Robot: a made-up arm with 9 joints. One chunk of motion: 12 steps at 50 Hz.
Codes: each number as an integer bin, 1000 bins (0 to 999) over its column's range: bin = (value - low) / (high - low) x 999, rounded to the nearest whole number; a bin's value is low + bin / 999 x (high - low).
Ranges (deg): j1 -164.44..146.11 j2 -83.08..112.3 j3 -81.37..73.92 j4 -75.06..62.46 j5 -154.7..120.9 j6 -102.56..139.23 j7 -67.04..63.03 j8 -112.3..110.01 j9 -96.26..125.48
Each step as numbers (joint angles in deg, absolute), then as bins.
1 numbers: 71.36 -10.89 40.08 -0.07 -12.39 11.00 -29.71 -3.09 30.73
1 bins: 759 369 781 545 516 469 287 491 572
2 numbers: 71.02 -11.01 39.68 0.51 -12.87 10.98 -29.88 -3.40 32.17
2 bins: 757 369 779 549 514 469 285 489 579
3 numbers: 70.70 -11.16 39.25 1.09 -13.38 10.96 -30.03 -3.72 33.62
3 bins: 756 368 776 553 512 469 284 488 585
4 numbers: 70.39 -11.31 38.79 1.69 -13.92 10.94 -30.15 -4.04 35.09
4 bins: 755 367 773 558 510 469 283 486 592
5 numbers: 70.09 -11.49 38.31 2.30 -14.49 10.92 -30.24 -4.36 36.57
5 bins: 754 366 770 562 508 469 283 485 598
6 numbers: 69.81 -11.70 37.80 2.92 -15.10 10.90 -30.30 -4.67 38.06
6 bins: 754 365 767 566 506 469 282 484 605
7 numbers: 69.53 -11.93 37.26 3.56 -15.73 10.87 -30.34 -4.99 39.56
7 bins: 753 364 763 571 504 469 282 482 612
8 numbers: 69.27 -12.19 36.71 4.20 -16.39 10.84 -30.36 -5.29 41.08
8 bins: 752 362 760 576 501 469 282 481 619
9 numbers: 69.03 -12.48 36.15 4.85 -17.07 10.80 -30.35 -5.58 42.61
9 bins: 751 361 756 580 499 468 282 480 626
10 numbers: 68.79 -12.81 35.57 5.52 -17.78 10.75 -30.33 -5.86 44.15
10 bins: 750 359 752 585 496 468 282 478 633
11 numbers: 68.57 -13.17 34.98 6.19 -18.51 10.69 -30.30 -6.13 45.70
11 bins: 750 357 748 590 494 468 282 477 640
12 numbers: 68.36 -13.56 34.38 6.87 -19.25 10.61 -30.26 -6.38 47.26
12 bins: 749 355 745 595 491 468 282 476 647
